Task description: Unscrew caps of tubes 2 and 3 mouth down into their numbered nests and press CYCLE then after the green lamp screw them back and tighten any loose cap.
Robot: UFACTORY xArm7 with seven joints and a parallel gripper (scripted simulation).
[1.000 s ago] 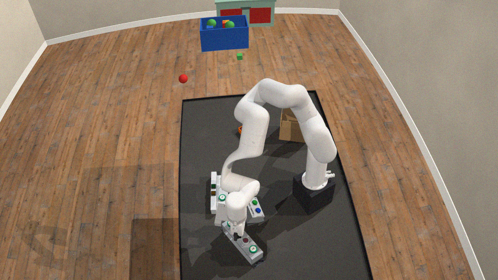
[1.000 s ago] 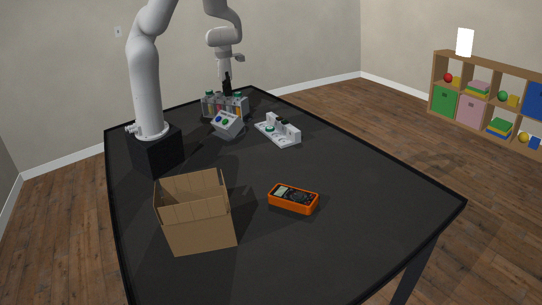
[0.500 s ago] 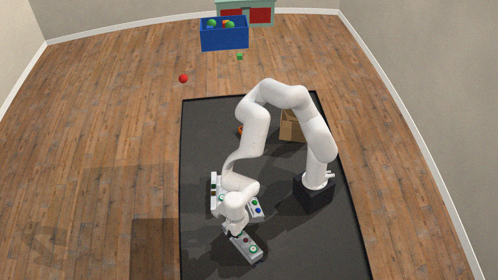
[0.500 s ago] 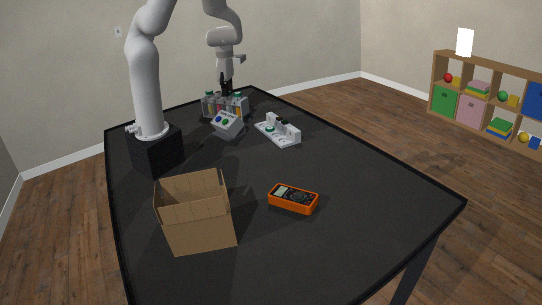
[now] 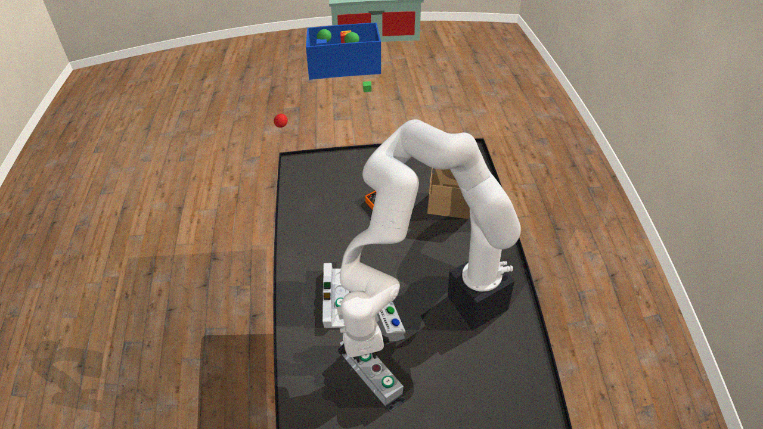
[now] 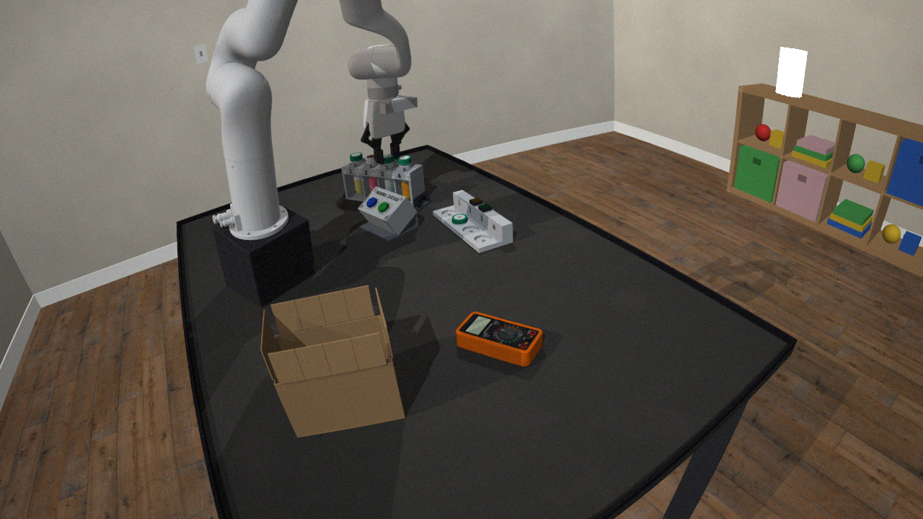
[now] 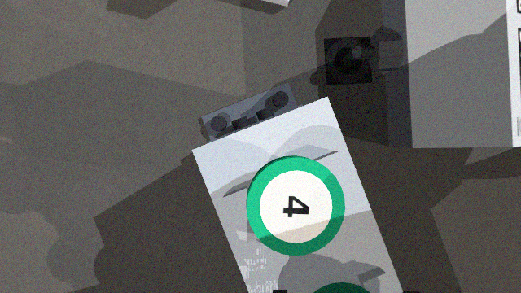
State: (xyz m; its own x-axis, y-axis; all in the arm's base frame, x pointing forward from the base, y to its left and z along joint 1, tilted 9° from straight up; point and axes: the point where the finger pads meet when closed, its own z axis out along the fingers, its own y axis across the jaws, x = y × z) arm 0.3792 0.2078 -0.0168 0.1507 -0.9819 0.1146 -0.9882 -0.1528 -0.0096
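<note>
Right now the cap is 30 mm ahead of my hand, 40 mm to the right of it and 10 mm below it. From my hand the other things lie so: blue key: 100 mm behind, 120 mm to the right, 60 mm below; then green key: 90 mm behind, 170 mm to the right, 60 mm below; then key housing: 80 mm behind, 150 mm to the right, 80 mm below.
</note>
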